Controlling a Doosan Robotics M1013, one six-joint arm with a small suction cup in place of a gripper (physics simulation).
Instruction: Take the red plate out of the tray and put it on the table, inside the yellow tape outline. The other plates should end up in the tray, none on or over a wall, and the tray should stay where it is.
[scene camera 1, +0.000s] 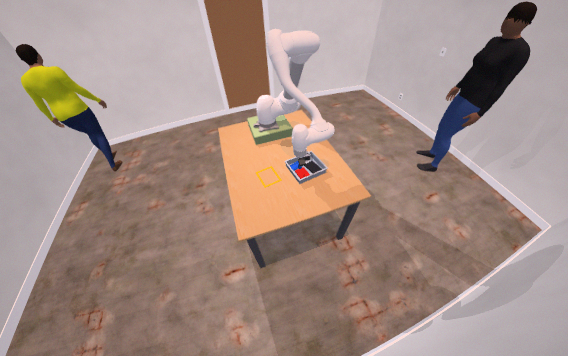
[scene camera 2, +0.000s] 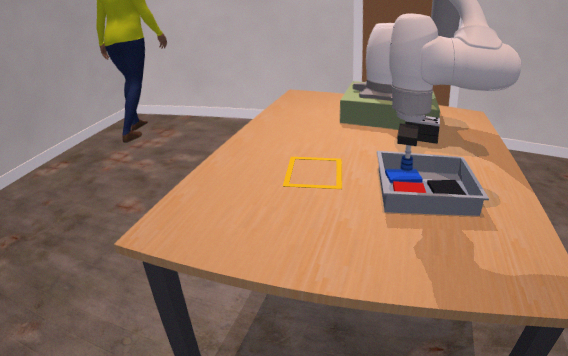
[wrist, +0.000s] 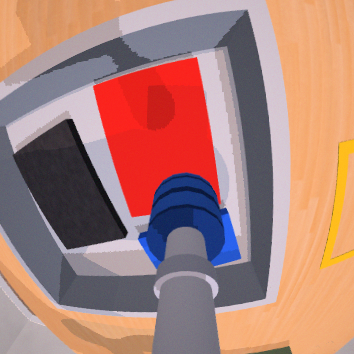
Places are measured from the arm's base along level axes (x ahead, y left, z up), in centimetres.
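Pixels of known places: hand, tool point: (scene camera 1: 299, 167) (scene camera 2: 406, 168) (wrist: 184, 202); arm's base, link origin: (scene camera 1: 267, 125) (scene camera 2: 386, 95).
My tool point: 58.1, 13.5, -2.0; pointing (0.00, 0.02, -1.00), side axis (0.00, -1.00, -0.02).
Observation:
Ahead of a thing's pixels: the offset from my tool point to its top centre, as dx, dy, dz. Level surfaces: height alone.
My suction cup (scene camera 1: 301, 165) (scene camera 2: 407, 164) (wrist: 185, 202) points down inside the tray @(-3.2, +5.7, -1.5) (scene camera 2: 432, 204) (wrist: 280, 150) (scene camera 1: 313, 177), close above the blue plate, and holds nothing. The blue plate @(-7.9, -0.9, -5.2) (scene camera 1: 294, 165) (scene camera 2: 403, 176) (wrist: 230, 245) lies flat in the tray's back left part; the cup hides much of it in the wrist view. The red plate @(+1.8, +2.0, -5.1) (scene camera 1: 301, 173) (scene camera 2: 409, 187) (wrist: 155, 135) lies flat in the front left part, and the black plate @(-3.1, +11.4, -5.3) (scene camera 1: 314, 167) (scene camera 2: 446, 187) (wrist: 67, 185) to its right. The yellow tape outline (scene camera 1: 260, 180) (scene camera 2: 312, 187) (wrist: 336, 205) is on the table left of the tray.
The tray's walls stand around the plates and close to the cup. The green base block (scene camera 1: 272, 135) (scene camera 2: 370, 114) under the arm is at the back of the table @(dz -6.5) (scene camera 1: 270, 215) (scene camera 2: 250, 240). A person in yellow (scene camera 1: 57, 92) (scene camera 2: 121, 22) and one in black (scene camera 1: 492, 65) stand away from the table.

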